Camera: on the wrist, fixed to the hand. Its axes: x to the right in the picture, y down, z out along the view.
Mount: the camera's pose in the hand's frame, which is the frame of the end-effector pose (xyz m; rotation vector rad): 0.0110 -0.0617 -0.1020 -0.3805 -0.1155 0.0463
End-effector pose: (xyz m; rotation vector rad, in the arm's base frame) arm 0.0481 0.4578 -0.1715 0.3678 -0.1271 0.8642
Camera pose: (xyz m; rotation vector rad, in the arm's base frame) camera 0.0983 0.4666 -0.2798 0.0578 -0.4020 0.8435
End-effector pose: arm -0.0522 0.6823 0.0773 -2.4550 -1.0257 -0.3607
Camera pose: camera -0.0958 0.6762 0.1886 -2.8632 -1.0217 -0.4372
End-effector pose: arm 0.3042 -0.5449 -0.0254 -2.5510 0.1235 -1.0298
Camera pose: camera 0.2386 -0.5229 0.0723 -2.9241 0.3776 -0.9098
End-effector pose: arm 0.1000 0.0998 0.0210 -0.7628 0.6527 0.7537
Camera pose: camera 0.1301 -0.0078 -0.0219 -1.0448 0.4272 0.9721
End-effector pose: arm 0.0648 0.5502 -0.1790 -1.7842 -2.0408 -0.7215
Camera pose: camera -0.0056 0.4954 -0.0992 -2.1138 -2.0294 -1.0744
